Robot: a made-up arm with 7 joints. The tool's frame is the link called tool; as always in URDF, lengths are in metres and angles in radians. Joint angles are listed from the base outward.
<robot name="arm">
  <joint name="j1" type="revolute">
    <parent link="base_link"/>
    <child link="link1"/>
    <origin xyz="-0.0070 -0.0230 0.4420" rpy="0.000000 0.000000 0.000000"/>
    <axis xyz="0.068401 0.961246 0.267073"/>
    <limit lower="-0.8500" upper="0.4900"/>
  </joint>
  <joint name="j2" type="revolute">
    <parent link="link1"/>
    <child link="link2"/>
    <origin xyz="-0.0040 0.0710 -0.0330" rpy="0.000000 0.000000 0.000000"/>
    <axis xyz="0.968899 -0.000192 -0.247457"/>
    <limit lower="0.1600" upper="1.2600"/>
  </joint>
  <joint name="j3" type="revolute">
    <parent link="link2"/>
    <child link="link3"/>
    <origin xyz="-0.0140 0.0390 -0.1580" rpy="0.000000 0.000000 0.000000"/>
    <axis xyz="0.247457 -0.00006 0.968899"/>
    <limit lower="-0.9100" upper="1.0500"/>
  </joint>
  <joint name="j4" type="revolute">
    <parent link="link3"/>
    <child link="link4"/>
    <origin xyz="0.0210 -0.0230 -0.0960" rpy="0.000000 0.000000 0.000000"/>
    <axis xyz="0.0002 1 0.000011"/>
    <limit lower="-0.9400" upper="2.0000"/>
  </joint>
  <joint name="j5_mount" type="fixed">
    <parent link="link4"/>
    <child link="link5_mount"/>
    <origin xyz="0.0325 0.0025 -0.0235" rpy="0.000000 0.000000 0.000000"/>
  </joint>
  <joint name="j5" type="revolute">
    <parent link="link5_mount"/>
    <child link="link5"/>
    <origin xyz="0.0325 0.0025 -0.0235" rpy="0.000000 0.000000 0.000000"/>
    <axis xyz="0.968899 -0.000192 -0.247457"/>
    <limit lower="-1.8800" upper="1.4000"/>
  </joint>
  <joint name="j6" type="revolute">
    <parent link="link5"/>
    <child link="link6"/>
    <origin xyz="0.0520 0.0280 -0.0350" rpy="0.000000 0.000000 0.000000"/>
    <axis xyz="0.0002 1 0.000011"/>
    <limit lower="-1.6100" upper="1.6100"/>
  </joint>
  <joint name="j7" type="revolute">
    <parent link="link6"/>
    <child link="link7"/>
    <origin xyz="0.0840 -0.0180 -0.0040" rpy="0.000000 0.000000 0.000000"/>
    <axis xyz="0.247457 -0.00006 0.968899"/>
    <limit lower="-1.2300" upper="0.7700"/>
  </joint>
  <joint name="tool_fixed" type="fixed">
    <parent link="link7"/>
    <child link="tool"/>
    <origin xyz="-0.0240 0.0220 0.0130" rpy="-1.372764 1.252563 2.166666"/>
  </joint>
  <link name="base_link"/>
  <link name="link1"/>
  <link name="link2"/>
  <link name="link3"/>
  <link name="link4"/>
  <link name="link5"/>
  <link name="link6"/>
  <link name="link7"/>
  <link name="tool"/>
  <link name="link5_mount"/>
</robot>
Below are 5 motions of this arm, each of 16 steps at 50 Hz.
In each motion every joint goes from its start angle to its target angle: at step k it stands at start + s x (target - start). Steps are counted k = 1, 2, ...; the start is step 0. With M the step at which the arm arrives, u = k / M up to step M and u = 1 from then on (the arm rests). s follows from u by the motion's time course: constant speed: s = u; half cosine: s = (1 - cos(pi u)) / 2; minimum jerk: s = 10 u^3 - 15 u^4 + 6 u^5.
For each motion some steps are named. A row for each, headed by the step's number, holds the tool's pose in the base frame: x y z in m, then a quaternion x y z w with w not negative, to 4 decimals.
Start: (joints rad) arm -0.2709 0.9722 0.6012 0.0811 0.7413 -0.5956 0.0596
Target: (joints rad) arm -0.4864 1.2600 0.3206 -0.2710 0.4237 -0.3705 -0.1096
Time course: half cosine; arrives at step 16
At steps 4, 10, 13, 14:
4: 0.2383 0.3046 0.4097 -0.6380 -0.6555 0.0151 0.4038
10: 0.2528 0.2594 0.4753 -0.6796 -0.5992 -0.0573 0.4194
13: 0.2539 0.2397 0.4982 -0.6931 -0.5709 -0.0792 0.4328
14: 0.2538 0.2356 0.5026 -0.6956 -0.5649 -0.0831 0.4361

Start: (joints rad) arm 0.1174 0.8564 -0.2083 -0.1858 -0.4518 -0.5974 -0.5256
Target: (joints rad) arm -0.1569 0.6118 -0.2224 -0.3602 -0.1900 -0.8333 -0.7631
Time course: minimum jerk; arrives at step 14
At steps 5, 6, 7, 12, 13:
5: 0.1827 0.2232 0.2171 -0.8466 0.0588 0.4156 0.3271
6: 0.1895 0.2127 0.2234 -0.8614 0.0710 0.3727 0.3377
7: 0.1963 0.2014 0.2308 -0.8752 0.0824 0.3246 0.3491
12: 0.2139 0.1623 0.2608 -0.9043 0.1061 0.1427 0.3882
13: 0.2144 0.1608 0.2622 -0.9048 0.1064 0.1349 0.3897

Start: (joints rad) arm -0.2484 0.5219 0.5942 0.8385 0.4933 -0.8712 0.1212
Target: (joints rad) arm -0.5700 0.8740 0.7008 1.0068 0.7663 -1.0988 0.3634
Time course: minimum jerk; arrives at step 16
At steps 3, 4, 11, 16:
3: 0.1816 0.3115 0.1698 -0.6754 -0.5715 0.4438 0.1423
4: 0.1868 0.3143 0.1771 -0.6794 -0.5774 0.4290 0.1447
11: 0.2367 0.3438 0.2819 -0.7165 -0.6384 0.2340 0.1563
16: 0.2434 0.3491 0.3098 -0.7213 -0.6492 0.1860 0.1542

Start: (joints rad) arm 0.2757 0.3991 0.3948 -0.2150 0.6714 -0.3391 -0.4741
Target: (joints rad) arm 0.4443 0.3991 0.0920 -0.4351 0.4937 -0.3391 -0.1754
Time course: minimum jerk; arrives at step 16
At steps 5, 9, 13, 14, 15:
5: 0.0973 0.2418 0.1912 -0.5962 -0.4020 0.4955 0.4873
9: 0.0764 0.2144 0.1853 -0.6619 -0.3734 0.4801 0.4381
13: 0.0583 0.1933 0.1826 -0.7069 -0.3485 0.4778 0.3881
14: 0.0565 0.1913 0.1825 -0.7109 -0.3460 0.4780 0.3826
15: 0.0557 0.1904 0.1824 -0.7126 -0.3449 0.4781 0.3803

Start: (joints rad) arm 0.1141 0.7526 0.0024 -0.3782 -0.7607 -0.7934 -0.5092
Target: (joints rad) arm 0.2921 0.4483 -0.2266 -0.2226 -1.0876 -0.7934 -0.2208
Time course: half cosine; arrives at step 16
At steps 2, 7, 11, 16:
2: 0.1594 0.2564 0.2361 -0.9394 0.0354 0.3335 0.0712
7: 0.1265 0.2415 0.1820 0.9009 -0.0261 -0.4241 0.0886
11: 0.0858 0.2156 0.1342 0.8270 -0.0066 -0.5057 0.2453
16: 0.0597 0.1956 0.1109 0.7684 0.0086 -0.5471 0.3319

